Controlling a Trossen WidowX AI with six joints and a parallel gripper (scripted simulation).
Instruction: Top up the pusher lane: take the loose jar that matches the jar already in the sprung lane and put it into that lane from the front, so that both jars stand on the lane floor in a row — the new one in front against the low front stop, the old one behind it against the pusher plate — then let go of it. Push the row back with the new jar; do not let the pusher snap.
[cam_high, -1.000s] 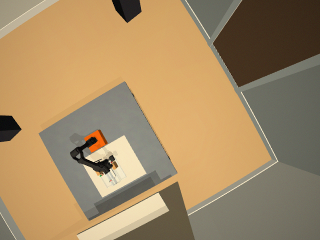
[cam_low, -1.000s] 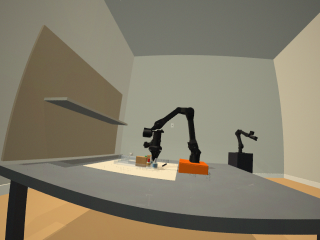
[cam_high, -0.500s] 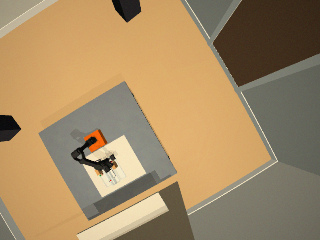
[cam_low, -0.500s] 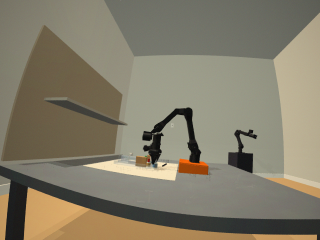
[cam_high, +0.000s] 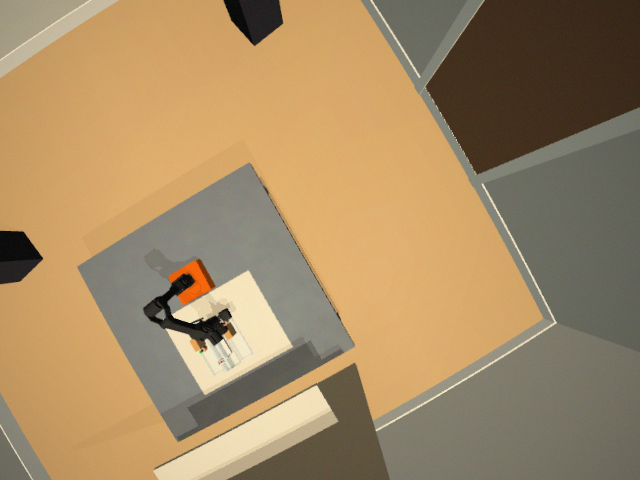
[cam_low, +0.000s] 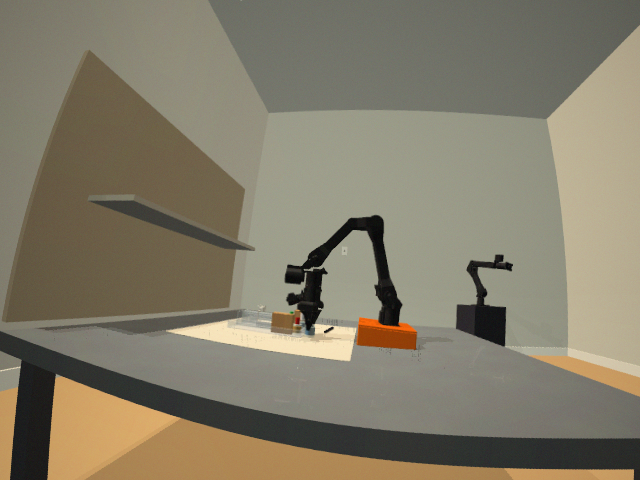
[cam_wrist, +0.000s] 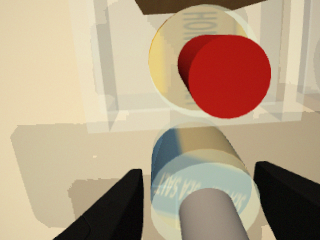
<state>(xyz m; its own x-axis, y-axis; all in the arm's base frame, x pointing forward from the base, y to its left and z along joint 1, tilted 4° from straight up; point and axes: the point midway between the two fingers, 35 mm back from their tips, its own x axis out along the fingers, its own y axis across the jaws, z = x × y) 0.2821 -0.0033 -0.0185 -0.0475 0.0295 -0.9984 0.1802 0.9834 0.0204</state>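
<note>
The thin black strip is 8 cm behind my gripper tip, 18 cm to the right of it and 2 cm below it. Round my gripper tip: grey shelf: 54 cm ahead, 15 cm to the right, 34 cm above.
</note>
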